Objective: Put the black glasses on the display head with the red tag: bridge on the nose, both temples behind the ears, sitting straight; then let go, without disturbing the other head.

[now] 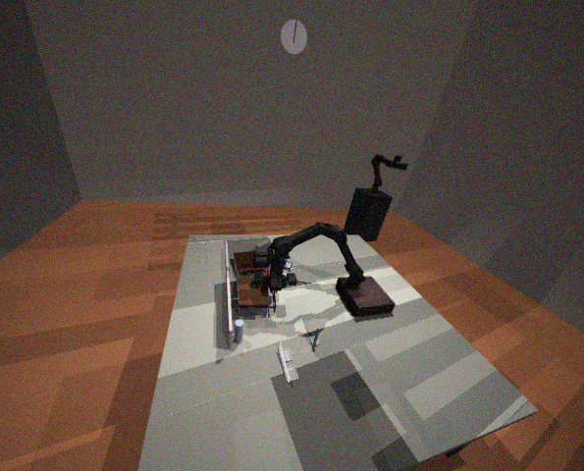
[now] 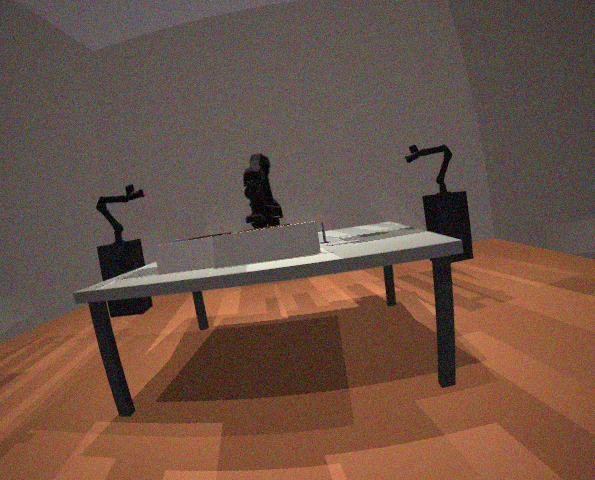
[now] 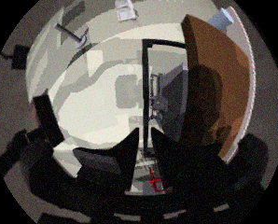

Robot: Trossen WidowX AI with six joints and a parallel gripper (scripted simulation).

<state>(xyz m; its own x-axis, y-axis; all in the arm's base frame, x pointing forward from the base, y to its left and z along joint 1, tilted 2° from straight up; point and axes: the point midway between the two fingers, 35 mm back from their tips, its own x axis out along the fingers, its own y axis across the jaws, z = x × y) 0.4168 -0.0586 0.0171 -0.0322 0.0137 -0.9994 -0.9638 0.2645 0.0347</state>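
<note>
Right now my gripper tip is 5 cm short of the glasses, 2 cm to the right of it and 1 cm below it. The rest, counted from my gripper tip: head (7 cm ahead, 2 cm to the left); white panel (19 cm ahead, 11 cm to the right, 1 cm below); stand (25 cm to the left, 10 cm behind, 4 cm below).
</note>
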